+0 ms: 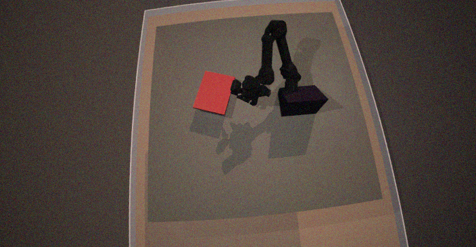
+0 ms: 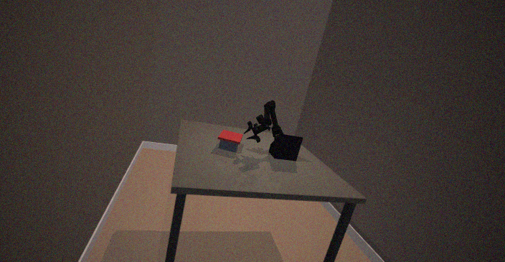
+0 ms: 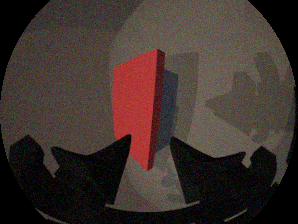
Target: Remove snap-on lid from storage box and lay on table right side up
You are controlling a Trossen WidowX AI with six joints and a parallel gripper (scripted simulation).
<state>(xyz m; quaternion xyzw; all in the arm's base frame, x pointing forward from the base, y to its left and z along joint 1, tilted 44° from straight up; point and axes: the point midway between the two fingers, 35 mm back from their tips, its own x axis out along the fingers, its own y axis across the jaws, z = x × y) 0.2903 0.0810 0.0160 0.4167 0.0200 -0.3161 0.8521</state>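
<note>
My gripper tip is now 110 mm short of the red lid, 30 mm to the left of it and 30 mm above it. The rest, counted from my gripper tip: blue storage box (110 mm ahead, 30 mm to the right, 80 mm below).
</note>
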